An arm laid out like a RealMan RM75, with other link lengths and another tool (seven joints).
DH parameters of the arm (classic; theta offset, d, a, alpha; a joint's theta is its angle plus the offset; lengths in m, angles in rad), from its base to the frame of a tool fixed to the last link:
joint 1: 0 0.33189 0 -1.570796
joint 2: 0 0 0 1.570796
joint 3: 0 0.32 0 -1.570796
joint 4: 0 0 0 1.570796
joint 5: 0 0.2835 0 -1.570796
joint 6: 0 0 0 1.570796
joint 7: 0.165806 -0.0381 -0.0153 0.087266
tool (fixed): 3.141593 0.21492 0 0
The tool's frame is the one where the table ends.
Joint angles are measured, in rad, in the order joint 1, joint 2, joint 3, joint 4, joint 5, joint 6, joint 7. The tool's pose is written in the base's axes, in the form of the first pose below.
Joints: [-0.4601, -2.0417, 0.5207, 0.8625, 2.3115, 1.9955, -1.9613]
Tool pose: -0.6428, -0.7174, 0.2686, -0.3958; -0.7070, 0.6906, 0.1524, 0.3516; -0.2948, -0.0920, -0.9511, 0.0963; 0, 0, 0, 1
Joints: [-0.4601, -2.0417, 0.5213, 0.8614, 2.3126, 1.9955, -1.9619]
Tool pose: -0.6421, -0.7181, 0.2682, -0.3960; -0.7083, 0.6896, 0.1507, 0.3514; -0.2932, -0.0932, -0.9515, 0.0960; 0, 0, 0, 1
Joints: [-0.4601, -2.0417, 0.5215, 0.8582, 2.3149, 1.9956, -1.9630]
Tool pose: -0.6398, -0.7202, 0.2683, -0.3964; -0.7114, 0.6871, 0.1478, 0.3508; -0.2908, -0.0963, -0.9519, 0.0951; 0, 0, 0, 1
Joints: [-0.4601, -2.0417, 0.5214, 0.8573, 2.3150, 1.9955, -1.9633]
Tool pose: -0.6391, -0.7206, 0.2687, -0.3964; -0.7120, 0.6865, 0.1475, 0.3507; -0.2908, -0.0970, -0.9519, 0.0949; 0, 0, 0, 1
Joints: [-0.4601, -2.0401, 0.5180, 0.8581, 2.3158, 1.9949, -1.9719]
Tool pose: -0.6324, -0.7273, 0.2665, -0.3971; -0.7179, 0.6796, 0.1511, 0.3507; -0.2910, -0.0958, -0.9519, 0.0963; 0, 0, 0, 1
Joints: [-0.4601, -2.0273, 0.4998, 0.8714, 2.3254, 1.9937, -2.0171]
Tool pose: -0.6018, -0.7607, 0.2432, -0.4019; -0.7452, 0.6444, 0.1716, 0.3518; -0.2873, -0.0780, -0.9547, 0.1077; 0, 0, 0, 1
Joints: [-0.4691, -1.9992, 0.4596, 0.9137, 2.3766, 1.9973, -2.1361]
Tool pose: -0.5229, -0.8361, 0.1658, -0.4111; -0.8126, 0.5477, 0.1989, 0.3540; -0.2572, -0.0307, -0.9659, 0.1350; 0, 0, 0, 1
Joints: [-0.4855, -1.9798, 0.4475, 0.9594, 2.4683, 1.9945, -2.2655]
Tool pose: -0.4283, -0.9022, 0.0511, -0.4190; -0.8838, 0.4300, 0.1844, 0.3549; -0.1883, 0.0338, -0.9815, 0.1555; 0, 0, 0, 1
